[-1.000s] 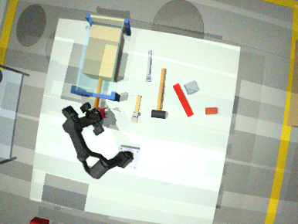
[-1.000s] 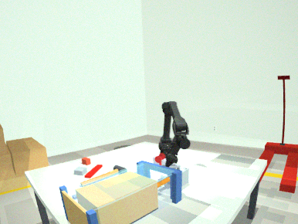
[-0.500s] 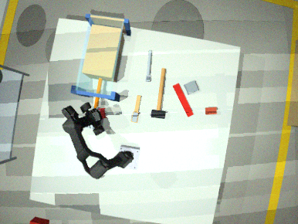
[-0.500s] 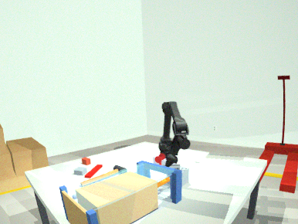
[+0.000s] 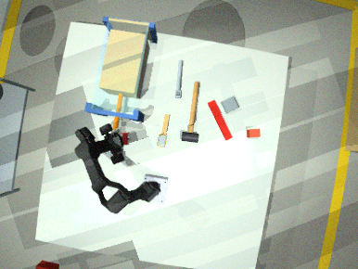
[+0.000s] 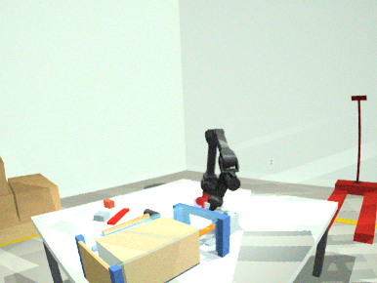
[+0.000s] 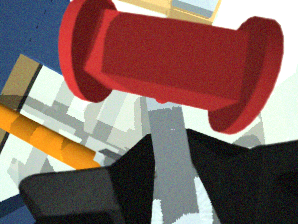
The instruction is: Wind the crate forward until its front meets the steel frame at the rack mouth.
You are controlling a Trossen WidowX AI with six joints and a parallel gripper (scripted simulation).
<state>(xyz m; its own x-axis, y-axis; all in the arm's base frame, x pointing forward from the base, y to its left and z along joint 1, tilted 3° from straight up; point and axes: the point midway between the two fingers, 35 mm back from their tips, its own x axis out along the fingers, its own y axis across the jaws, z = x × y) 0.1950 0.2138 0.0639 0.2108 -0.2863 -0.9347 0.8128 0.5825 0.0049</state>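
Now: the red grip 5 cm above my gripper tip, 2 cm to the right of it and 2 cm ahead of it. Round my gripper tip: winch (7 cm below, 6 cm behind, 5 cm to the left); then winch handle (2 cm above, 1 cm to the left); then blue frame (12 cm ahead, 7 cm to the left, 1 cm above).
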